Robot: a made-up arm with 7 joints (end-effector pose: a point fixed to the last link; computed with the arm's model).
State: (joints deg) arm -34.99 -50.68 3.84 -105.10 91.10 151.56 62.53
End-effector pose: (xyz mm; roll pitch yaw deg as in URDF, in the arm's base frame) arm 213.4 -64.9 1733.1 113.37 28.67 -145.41
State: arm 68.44 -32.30 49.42 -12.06 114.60 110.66 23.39
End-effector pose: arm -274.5 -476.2 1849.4 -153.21 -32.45 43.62
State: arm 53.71 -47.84 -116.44 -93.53 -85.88 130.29 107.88
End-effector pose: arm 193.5 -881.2 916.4 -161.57 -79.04 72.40
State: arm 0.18 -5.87 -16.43 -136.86 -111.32 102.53 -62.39
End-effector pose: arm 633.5 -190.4 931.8 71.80 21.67 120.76
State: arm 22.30 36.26 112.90 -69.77 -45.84 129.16 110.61
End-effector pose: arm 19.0 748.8 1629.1 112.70 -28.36 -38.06
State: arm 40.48 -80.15 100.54 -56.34 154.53 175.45 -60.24
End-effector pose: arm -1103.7 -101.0 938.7 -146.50 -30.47 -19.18
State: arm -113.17 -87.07 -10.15 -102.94 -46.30 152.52 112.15
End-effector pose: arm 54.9 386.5 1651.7 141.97 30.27 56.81
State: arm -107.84 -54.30 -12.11 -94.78 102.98 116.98 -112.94
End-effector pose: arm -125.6 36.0 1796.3 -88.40 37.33 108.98
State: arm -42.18 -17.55 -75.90 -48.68 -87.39 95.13 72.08
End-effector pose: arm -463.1 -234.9 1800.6 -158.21 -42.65 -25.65
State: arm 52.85 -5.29 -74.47 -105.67 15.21 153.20 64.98
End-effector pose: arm 742.0 -266.5 1264.5 112.62 -49.71 -152.28
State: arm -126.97 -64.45 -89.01 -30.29 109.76 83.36 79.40
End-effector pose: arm 386.1 944.4 1346.7 175.80 34.66 116.99
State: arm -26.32 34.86 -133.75 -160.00 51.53 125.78 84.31
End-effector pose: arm -402.6 -139.8 872.8 22.23 -47.37 104.85
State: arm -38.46 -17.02 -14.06 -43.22 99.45 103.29 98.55
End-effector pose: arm 74.5 -123.8 1978.3 113.26 17.86 -110.20
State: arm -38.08 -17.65 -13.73 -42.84 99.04 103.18 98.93
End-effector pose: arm 64.7 -110.2 1980.5 113.71 17.31 -109.58
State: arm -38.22 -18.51 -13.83 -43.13 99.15 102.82 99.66
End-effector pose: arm 52.4 -102.5 1980.8 113.61 17.28 -109.33
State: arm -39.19 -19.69 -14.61 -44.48 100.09 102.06 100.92
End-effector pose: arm 37.0 -104.0 1978.1 112.63 18.09 -109.64
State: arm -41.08 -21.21 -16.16 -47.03 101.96 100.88 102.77
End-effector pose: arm 16.8 -115.9 1971.4 110.77 19.94 -110.55
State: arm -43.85 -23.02 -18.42 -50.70 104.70 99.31 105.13
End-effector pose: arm -10.4 -136.8 1959.9 108.30 22.88 -111.96
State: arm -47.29 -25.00 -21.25 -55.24 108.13 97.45 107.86
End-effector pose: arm -47.0 -163.6 1942.3 105.70 26.85 -113.62
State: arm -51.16 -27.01 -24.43 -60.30 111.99 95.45 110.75
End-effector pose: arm -93.2 -191.2 1918.4 103.50 31.57 -115.22
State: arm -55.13 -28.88 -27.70 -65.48 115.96 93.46 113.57
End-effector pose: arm -146.0 -215.1 1888.8 102.15 36.63 -116.38
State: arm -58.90 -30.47 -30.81 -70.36 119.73 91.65 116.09
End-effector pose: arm -200.2 -232.4 1855.8 101.93 41.52 -116.86
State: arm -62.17 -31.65 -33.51 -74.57 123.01 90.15 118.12
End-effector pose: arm -249.1 -243.1 1823.2 102.73 45.77 -116.64
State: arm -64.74 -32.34 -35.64 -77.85 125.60 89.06 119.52
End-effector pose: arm -287.4 -250.1 1794.9 104.13 49.12 -116.00
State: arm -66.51 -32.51 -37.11 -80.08 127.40 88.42 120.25
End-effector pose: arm -312.6 -256.6 1773.8 105.50 51.50 -115.43
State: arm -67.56 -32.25 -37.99 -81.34 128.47 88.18 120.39
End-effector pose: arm -325.8 -264.4 1760.6 106.42 53.06 -115.29
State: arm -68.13 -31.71 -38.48 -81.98 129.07 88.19 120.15
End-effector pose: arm -331.1 -273.9 1752.8 106.87 54.11 -115.57
